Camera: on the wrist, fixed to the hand. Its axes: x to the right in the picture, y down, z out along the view.
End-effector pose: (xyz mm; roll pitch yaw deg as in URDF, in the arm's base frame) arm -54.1 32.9 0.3 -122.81 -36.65 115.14
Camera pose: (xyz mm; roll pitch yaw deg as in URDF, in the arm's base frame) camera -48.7 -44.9 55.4 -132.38 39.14 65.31
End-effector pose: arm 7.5 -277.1 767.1 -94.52 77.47 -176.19
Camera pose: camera -76.2 -265.9 811.6 87.24 13.81 12.12
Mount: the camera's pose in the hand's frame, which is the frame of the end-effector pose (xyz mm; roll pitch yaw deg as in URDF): -25.5 -88.9 -23.8 -4.64 3.55 88.59
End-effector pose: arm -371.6 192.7 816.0 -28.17 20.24 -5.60
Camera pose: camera -396.9 105.1 844.5 18.14 30.11 94.98
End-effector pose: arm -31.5 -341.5 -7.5 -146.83 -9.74 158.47
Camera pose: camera -19.9 -412.1 55.8 -172.62 28.87 75.54
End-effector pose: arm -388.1 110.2 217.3 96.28 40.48 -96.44
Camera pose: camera -346.5 181.1 168.6 88.55 -48.04 -100.52
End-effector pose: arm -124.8 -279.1 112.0 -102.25 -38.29 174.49
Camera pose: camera -47.8 -282.1 168.4 -113.07 47.71 150.63
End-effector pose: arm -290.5 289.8 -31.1 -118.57 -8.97 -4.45
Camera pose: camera -327.8 314.4 53.3 -165.99 56.36 -78.07
